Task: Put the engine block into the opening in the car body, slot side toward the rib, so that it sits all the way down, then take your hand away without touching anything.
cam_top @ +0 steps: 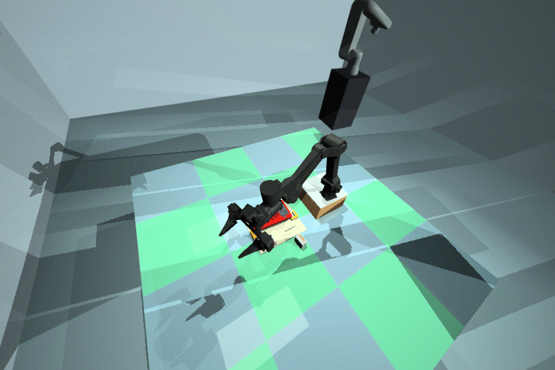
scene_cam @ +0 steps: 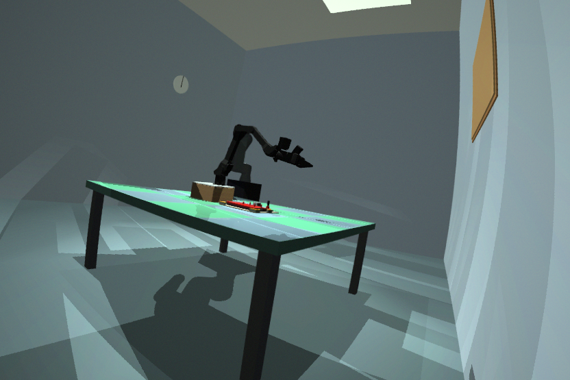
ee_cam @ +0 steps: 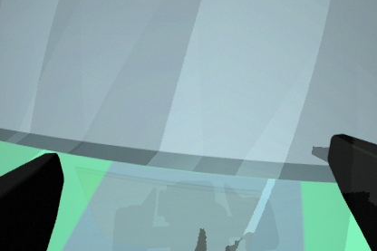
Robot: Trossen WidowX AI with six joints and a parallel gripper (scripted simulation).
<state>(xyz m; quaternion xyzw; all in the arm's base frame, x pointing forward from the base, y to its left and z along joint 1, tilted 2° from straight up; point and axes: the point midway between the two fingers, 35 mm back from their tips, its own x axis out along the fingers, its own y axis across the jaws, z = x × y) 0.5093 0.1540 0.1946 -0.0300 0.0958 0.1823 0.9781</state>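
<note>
Right now my gripper tip is 320 mm past the engine block, 30 mm to the left of it and 280 mm above it. Also, from my gripper tip: beige board (240 mm behind, 190 mm to the right, 280 mm below).
</note>
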